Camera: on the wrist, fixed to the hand. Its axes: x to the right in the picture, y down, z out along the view.
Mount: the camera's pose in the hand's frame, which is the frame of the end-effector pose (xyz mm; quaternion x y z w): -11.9 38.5 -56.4 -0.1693 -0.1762 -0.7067 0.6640
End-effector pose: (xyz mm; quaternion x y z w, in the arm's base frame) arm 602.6 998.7 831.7 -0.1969 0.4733 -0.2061 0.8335
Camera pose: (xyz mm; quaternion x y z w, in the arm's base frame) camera 554.0 1029.7 793.2 -0.6426 0.0632 -0.6111 0.4579
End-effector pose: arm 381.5 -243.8 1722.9 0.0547 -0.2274 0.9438 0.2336
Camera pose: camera 374.3 -253.4 1654.6 0.3238 -0.3133 0.4134 0.7913
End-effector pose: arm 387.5 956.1 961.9 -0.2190 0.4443 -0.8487 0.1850
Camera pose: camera 371.8 979.5 898.6 0.6403 -0.2513 0.5805 0.4357
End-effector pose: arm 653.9 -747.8 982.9 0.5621 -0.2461 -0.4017 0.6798
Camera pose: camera 702.0 -704.3 1007.4 0.3613 0.1820 -0.8878 0.2193
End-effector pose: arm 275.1 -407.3 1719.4 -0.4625 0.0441 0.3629 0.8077
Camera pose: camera 257.2 -445.9 1664.7 -0.4111 -0.5013 -0.2409 0.7223
